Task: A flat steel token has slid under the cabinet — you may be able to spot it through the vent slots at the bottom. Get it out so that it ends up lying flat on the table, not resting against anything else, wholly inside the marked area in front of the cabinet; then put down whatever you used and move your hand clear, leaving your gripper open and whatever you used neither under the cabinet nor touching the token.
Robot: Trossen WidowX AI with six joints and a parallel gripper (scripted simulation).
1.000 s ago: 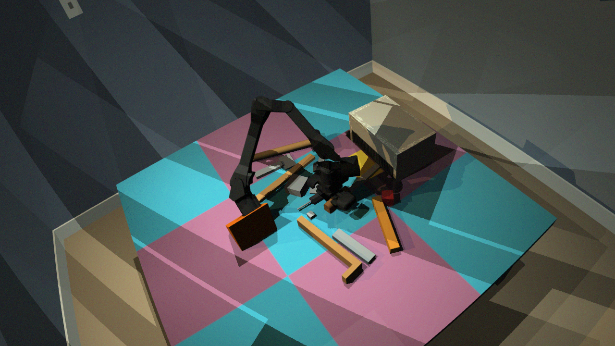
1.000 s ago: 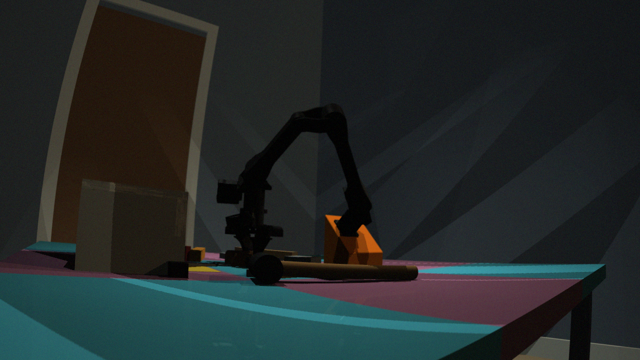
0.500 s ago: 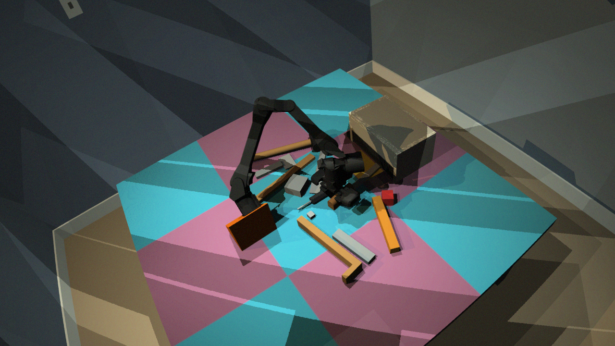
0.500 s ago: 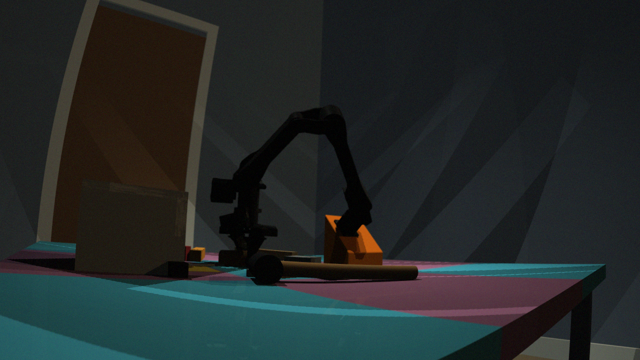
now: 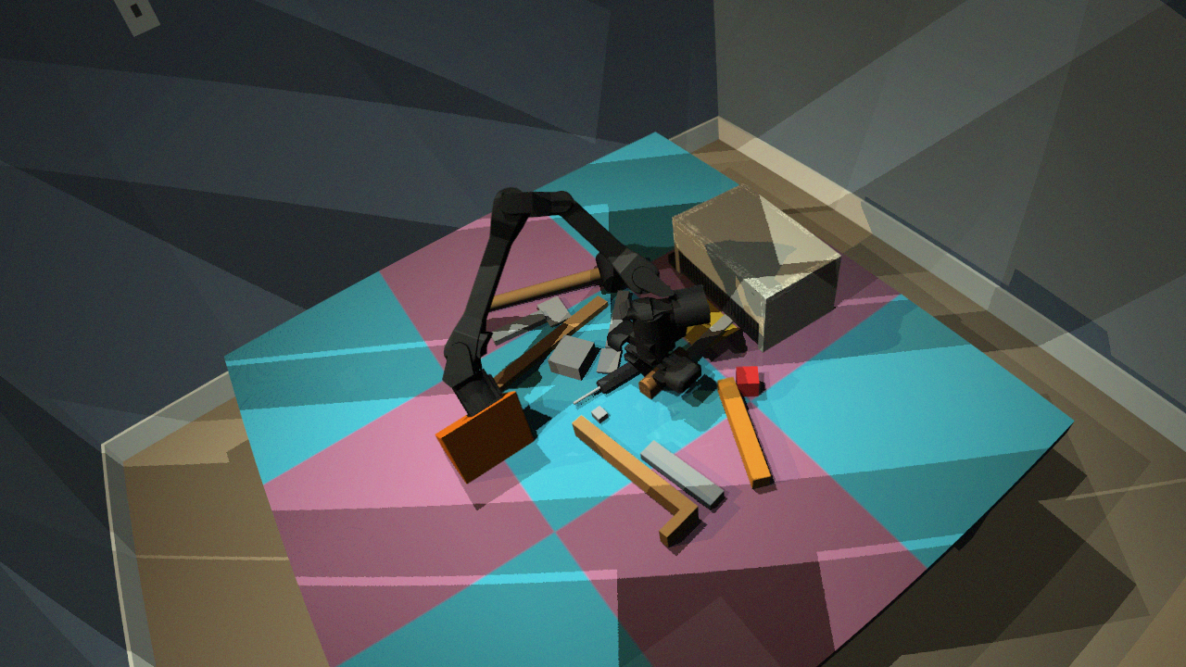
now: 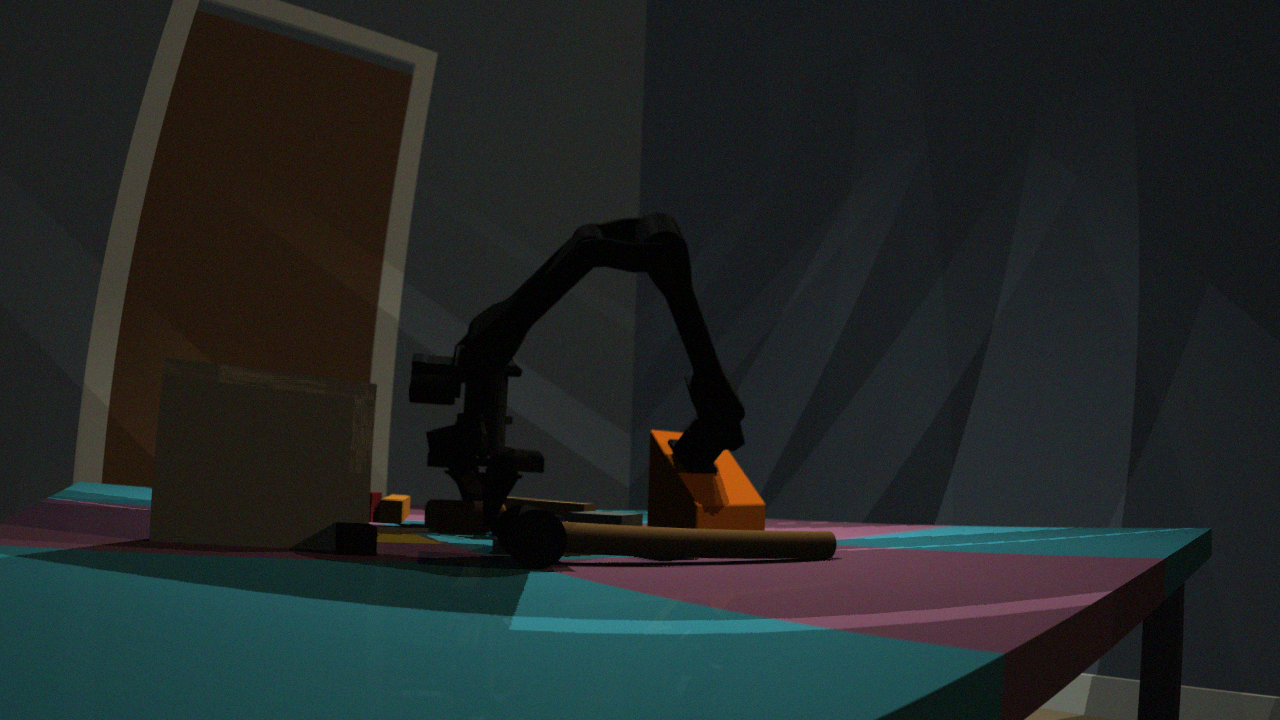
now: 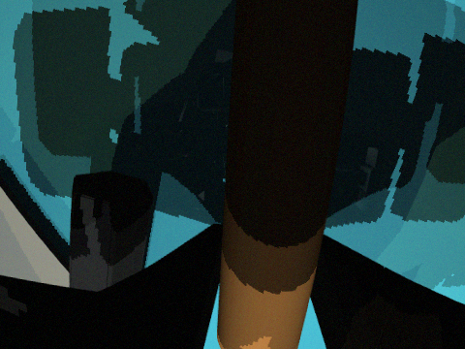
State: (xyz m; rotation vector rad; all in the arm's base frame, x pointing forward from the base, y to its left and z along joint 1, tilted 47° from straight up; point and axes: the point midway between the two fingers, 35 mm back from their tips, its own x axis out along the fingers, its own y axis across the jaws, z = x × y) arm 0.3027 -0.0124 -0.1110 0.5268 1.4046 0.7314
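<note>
Right now the small grey cube is 12 cm behind my gripper tip and 1 cm to the left of it. Round my gripper tip: screwdriver: 8 cm behind, 6 cm to the left; red cube: 12 cm ahead, 12 cm to the right, 1 cm above; grey block: 9 cm behind, 16 cm to the left, 1 cm above.
</note>
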